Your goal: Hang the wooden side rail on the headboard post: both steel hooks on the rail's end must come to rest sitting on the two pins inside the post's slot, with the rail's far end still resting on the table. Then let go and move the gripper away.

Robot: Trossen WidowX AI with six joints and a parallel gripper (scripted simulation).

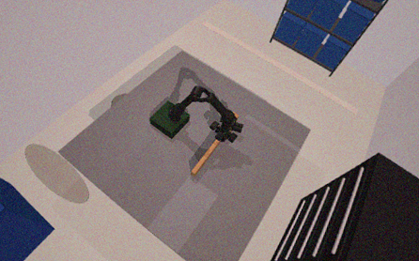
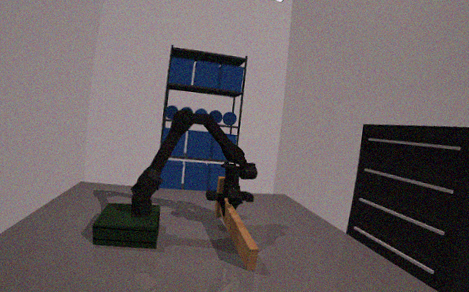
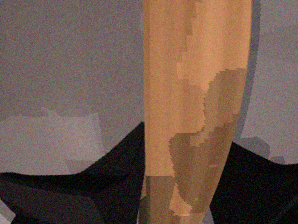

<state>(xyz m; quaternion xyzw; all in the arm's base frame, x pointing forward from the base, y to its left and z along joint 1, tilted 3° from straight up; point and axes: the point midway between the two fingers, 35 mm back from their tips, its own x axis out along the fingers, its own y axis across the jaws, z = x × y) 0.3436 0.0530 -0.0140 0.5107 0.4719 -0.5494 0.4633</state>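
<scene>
The headboard post lies 12 cm to the left of my gripper tip, 5 cm above it and 1 cm ahead of it.
</scene>
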